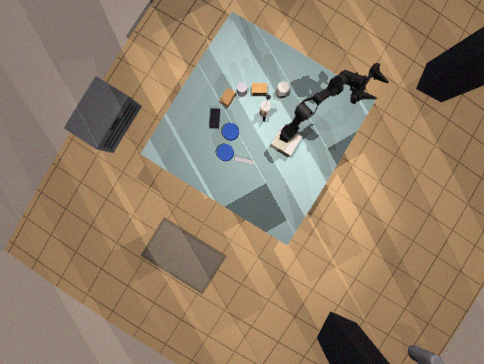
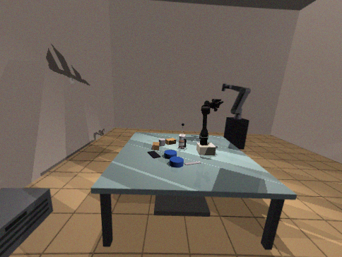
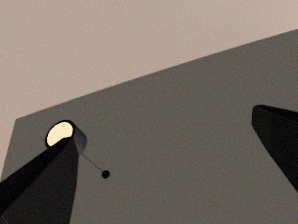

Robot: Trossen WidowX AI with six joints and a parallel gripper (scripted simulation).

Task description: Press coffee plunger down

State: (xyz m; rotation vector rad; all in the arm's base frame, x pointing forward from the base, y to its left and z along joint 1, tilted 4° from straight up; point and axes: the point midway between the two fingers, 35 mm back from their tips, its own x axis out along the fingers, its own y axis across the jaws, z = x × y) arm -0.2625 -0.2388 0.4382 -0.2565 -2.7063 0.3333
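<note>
Now: gripper tip 480 mm short of the coffee press, 150 mm to the right of it and 400 mm above it. Also, from my gripper tip: pale stick (460 mm ahead, 520 mm to the left, 530 mm below).
</note>
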